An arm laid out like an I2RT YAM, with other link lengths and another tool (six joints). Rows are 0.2 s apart.
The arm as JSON. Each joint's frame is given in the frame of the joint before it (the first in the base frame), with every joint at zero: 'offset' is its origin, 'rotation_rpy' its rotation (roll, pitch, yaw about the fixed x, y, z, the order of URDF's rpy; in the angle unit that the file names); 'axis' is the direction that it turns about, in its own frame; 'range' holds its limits. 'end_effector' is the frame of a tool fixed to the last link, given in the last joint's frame.
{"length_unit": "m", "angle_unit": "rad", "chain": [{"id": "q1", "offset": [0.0, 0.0, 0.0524], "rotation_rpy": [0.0, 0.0, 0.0], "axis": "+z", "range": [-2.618, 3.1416]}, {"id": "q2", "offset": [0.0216, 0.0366, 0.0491], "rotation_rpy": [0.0, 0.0, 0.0], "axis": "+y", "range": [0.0, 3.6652]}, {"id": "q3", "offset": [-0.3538, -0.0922, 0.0], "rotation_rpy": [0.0, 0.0, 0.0], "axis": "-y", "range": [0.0, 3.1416]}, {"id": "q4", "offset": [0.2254, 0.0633, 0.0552], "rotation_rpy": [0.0, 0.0, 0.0], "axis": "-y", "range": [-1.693, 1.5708]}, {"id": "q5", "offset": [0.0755, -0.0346, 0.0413], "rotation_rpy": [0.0, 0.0, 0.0], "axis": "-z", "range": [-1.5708, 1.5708]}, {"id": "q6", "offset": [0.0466, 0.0, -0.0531], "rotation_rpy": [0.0, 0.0, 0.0], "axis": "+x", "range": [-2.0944, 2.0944]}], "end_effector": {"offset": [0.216, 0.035, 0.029], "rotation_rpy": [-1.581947, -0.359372, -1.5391]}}
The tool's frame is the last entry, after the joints.
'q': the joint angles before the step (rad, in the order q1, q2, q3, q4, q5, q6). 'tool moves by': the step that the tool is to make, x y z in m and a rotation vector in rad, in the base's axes. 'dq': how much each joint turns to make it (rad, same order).
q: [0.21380 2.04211 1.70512 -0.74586 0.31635 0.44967]
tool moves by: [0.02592 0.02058 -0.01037 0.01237 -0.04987 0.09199]
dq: [-0.00176 0.03452 -0.03102 0.14110 -0.04842 -0.08385]
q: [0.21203 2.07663 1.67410 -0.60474 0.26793 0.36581]
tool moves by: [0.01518 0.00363 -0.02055 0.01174 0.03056 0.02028]
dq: [-0.01413 0.07384 0.06968 -0.01824 -0.03313 -0.02064]
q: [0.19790 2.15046 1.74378 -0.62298 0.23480 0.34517]
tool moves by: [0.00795 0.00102 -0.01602 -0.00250 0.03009 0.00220]
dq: [-0.00336 0.05539 0.05998 -0.03386 -0.00575 -0.00318]
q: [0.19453 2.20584 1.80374 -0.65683 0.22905 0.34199]
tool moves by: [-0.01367 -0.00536 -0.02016 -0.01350 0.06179 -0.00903]
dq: [-0.00193 0.01768 -0.00453 -0.04236 0.00448 0.00583]
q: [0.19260 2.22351 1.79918 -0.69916 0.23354 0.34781]
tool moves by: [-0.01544 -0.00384 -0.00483 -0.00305 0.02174 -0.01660]
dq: [0.00282 -0.02559 -0.05393 0.00204 0.00708 0.01865]
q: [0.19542 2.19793 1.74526 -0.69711 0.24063 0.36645]
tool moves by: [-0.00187 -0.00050 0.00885 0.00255 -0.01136 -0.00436]
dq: [0.00092 -0.01983 -0.00699 -0.00241 0.00192 0.00508]
